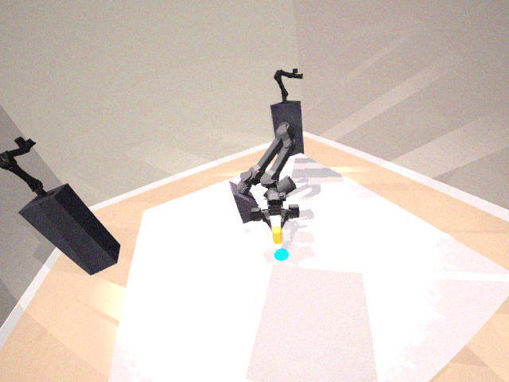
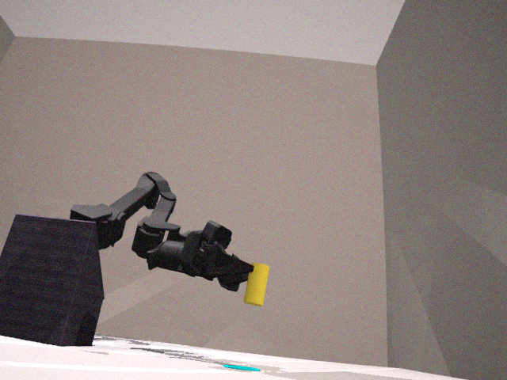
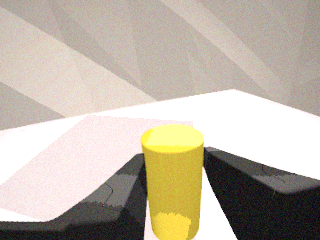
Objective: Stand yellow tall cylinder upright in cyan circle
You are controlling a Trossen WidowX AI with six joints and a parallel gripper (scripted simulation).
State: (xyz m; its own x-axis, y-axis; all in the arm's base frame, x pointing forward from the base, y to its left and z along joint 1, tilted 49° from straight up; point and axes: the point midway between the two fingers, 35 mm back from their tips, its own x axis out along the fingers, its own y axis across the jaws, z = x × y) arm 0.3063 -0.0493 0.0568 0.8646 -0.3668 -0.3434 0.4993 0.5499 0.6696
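Right now my gripper tip is 16 cm above the cyan circle, 1 cm to the right of it and 1 cm past it. Also, from my gripper tip: yellow cylinder (2 cm below).
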